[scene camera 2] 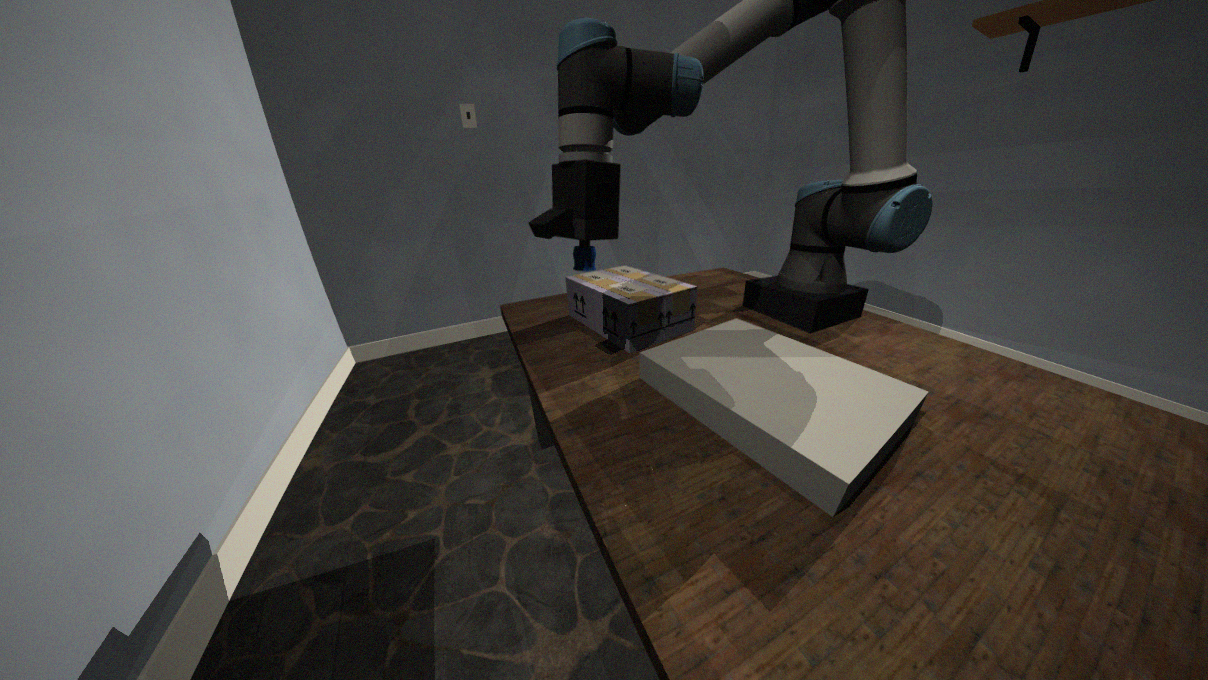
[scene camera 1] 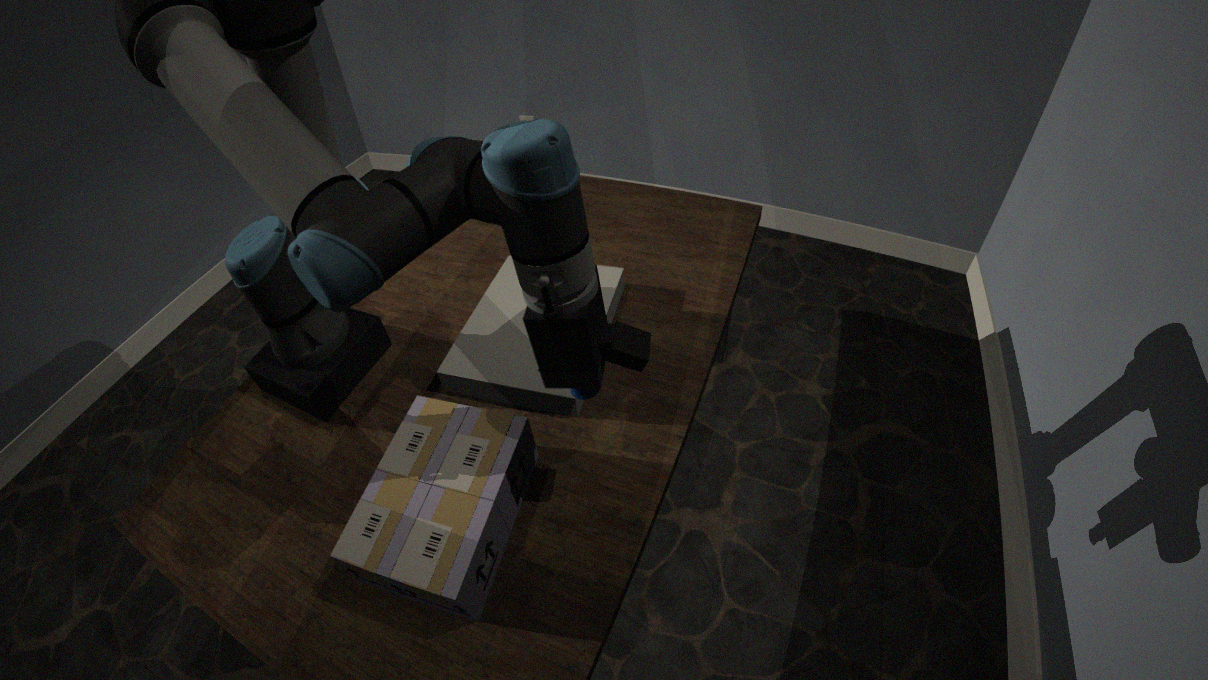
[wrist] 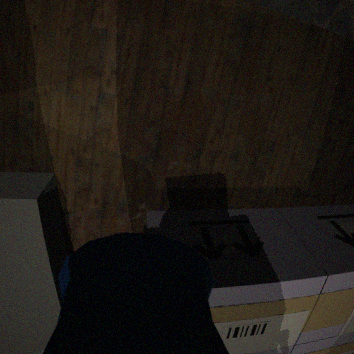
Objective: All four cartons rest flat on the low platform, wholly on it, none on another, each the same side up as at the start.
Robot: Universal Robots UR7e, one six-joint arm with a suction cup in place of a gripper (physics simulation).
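Seen in the pictures: hand, tool point: (scene camera 2: 584, 268) (wrist: 136, 291); arm's base, link origin: (scene camera 2: 810, 285) (scene camera 1: 312, 337).
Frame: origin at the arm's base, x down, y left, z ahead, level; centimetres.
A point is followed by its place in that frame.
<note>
The cartons (scene camera 1: 448, 506) (scene camera 2: 638, 291) @(x -2.9, y -16.3, z 40.5 cm) (wrist: 300, 275) @(x -2.6, y -22.2, z 46.4 cm) stand two by two in one tight block on the table beside the low platform, labels and barcodes on top, arrows on the side faces pointing up. The low white platform (scene camera 1: 486, 329) @(x 2.2, y 8.6, z 32.2 cm) (scene camera 2: 853, 405) @(x 2.1, y 24.0, z 40.1 cm) (wrist: 20, 250) @(x 2.1, y -1.1, z 46.4 cm) has no carton on it. My suction gripper (scene camera 1: 581, 393) (scene camera 2: 584, 258) (wrist: 135, 290) is off, with nothing on its blue cup. It hangs upright above the level of the carton tops, near the gap between block and platform. The dark cup hides part of the block and the platform edge in the wrist view.
The wooden table (scene camera 1: 278, 473) @(x 6.9, y -24.3, z 4.4 cm) (scene camera 2: 1056, 506) @(x 7.0, y 44.3, z 34.1 cm) (wrist: 165, 100) @(x 7.0, y -13.4, z 56.9 cm) ends at a long edge beside the stone floor (scene camera 1: 718, 506) (scene camera 2: 473, 506). The arm's black base (scene camera 1: 363, 363) @(x 4.5, y -0.8, z 10.3 cm) (scene camera 2: 803, 304) @(x 1.3, y 3.8, z 11.2 cm) stands on the table beside the platform. A wall shelf (scene camera 2: 1065, 14) is at the upper right.
</note>
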